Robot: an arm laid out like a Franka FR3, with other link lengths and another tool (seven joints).
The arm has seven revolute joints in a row. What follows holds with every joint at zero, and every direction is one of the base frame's. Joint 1 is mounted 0.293 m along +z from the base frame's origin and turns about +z. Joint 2 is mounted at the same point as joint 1 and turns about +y. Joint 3 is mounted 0.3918 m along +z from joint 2 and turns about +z. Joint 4 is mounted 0.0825 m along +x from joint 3 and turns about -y. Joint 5 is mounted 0.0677 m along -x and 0.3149 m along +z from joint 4 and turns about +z. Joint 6 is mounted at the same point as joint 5 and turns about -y. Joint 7 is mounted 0.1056 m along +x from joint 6 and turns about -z. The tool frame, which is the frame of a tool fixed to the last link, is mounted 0.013 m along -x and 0.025 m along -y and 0.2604 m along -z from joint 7; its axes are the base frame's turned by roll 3.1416, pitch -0.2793 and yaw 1.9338 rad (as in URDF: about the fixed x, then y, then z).
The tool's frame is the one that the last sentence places.
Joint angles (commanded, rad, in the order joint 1, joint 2, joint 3, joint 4, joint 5, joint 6, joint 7), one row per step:
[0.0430 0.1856 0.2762 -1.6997 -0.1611 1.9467 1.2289]
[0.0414 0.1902 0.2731 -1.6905 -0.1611 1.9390 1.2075]
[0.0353 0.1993 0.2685 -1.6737 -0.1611 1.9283 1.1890]
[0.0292 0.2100 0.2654 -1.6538 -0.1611 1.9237 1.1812]
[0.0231 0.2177 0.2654 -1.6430 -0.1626 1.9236 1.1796]
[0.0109 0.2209 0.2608 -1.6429 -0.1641 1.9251 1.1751]
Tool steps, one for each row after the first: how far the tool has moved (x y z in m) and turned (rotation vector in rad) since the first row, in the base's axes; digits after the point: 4 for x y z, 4 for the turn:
[0.0019 -0.0032 0.0005 -0.0027 0.0046 0.0153]
[0.0064 -0.0095 0.0014 -0.0043 0.0090 0.0211]
[0.0129 -0.0140 0.0031 -0.0018 0.0055 0.0182]
[0.0174 -0.0172 0.0033 -0.0006 0.0026 0.0135]
[0.0202 -0.0269 0.0015 -0.0029 0.0042 0.0019]

